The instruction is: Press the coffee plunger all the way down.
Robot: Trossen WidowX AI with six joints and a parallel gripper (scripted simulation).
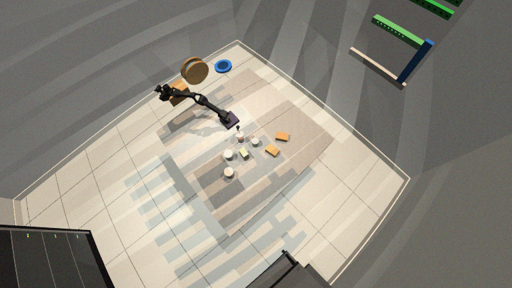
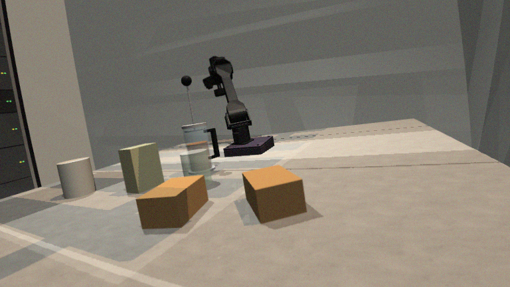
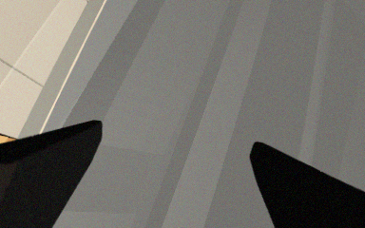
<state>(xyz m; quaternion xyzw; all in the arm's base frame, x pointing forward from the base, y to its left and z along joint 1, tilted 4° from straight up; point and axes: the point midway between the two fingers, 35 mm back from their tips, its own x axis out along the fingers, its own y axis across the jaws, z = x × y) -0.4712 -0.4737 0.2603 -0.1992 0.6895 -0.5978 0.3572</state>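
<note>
Right now the coffee press is 71 cm ahead of my gripper tip, 51 cm to the left of it and 20 cm below it. Also, from my gripper tip: pale green cylinder (83 cm ahead, 61 cm to the left, 29 cm below).
</note>
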